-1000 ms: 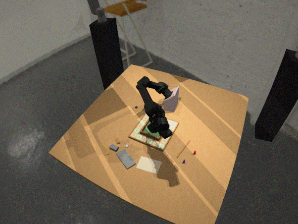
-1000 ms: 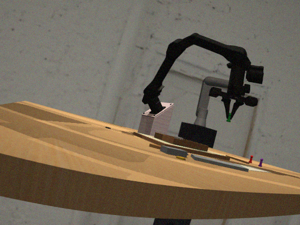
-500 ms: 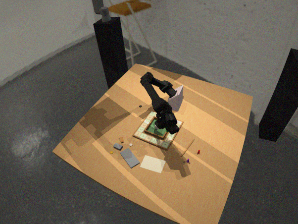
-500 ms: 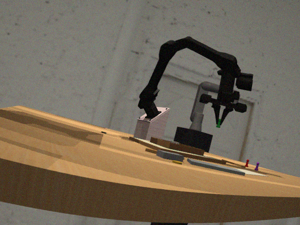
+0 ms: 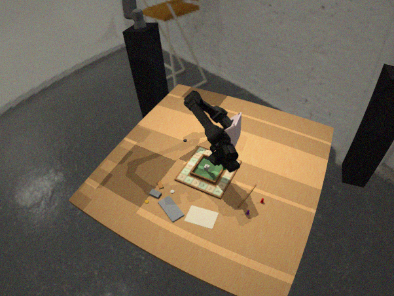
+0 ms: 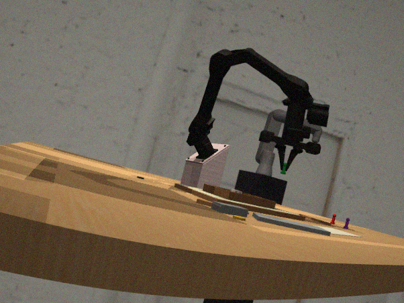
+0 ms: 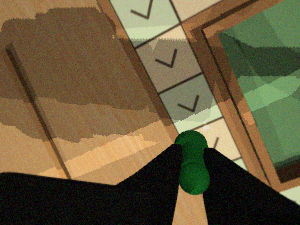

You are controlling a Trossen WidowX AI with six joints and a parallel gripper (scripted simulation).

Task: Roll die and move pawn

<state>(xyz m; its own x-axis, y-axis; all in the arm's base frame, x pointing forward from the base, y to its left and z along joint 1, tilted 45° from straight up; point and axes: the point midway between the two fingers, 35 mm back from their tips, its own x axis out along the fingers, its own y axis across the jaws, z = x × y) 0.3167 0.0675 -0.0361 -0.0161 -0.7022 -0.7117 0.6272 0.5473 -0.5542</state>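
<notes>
My gripper tip is 50 mm past the white die, 120 mm to the left of it and 100 mm above it. Round my gripper tip: wooden stick (50 mm ahead, 150 mm to the left, 120 mm below); purple pawn (150 mm ahead, 180 mm to the left, 110 mm below); green pawn (10 mm above).
</notes>
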